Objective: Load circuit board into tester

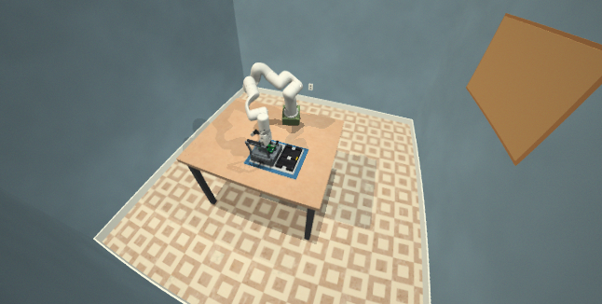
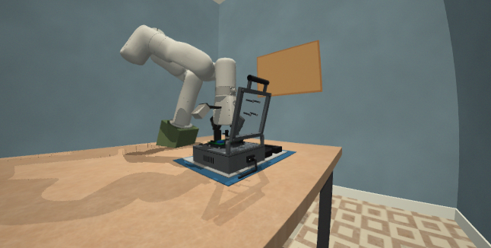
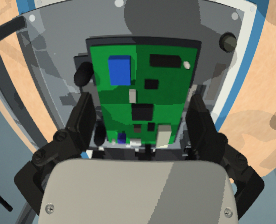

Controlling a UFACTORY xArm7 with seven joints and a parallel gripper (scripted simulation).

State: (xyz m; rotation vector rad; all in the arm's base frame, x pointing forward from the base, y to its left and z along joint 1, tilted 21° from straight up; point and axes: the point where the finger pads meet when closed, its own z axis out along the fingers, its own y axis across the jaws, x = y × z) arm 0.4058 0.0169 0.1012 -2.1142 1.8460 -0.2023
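My hand is right at the green circuit board. Also, from my hand: clear lid 120 mm ahead, 20 mm to the left, 100 mm above; then grey tester 20 mm ahead, 40 mm to the left, 30 mm above.
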